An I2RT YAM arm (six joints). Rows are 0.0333 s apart.
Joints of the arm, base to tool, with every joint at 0 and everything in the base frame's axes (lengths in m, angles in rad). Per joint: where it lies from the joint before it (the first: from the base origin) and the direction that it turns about. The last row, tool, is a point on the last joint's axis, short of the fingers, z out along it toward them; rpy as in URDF.
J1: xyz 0 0 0.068 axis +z
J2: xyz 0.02 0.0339 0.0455 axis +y
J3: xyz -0.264 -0.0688 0 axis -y
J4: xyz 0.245 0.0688 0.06 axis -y
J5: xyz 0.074 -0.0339 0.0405 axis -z
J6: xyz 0.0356 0 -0.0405 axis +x
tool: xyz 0 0 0 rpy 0 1.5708 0
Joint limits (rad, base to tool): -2.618..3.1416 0..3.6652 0..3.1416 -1.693..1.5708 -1.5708..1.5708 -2.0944..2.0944
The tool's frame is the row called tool.
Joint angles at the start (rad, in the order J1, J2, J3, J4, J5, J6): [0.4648 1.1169 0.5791 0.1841 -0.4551 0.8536]
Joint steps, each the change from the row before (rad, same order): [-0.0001 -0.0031 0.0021 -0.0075 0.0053 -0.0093]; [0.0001 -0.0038 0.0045 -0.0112 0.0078 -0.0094]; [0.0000 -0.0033 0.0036 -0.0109 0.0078 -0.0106]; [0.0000 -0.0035 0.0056 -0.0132 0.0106 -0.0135]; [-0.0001 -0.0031 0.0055 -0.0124 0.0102 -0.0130]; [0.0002 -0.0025 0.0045 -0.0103 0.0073 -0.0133]
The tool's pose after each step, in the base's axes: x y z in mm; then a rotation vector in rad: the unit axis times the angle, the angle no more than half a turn. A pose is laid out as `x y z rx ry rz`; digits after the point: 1 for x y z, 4 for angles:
211.6 123.4 240.7 0.0681 2.1189 1.2659
211.4 123.1 242.0 0.0649 2.1183 1.2525
211.2 122.7 242.8 0.0609 2.1186 1.2381
211.2 122.3 244.1 0.0558 2.1179 1.2193
211.2 121.9 245.4 0.0510 2.1171 1.2012
211.1 121.6 246.5 0.0431 2.1164 1.1859

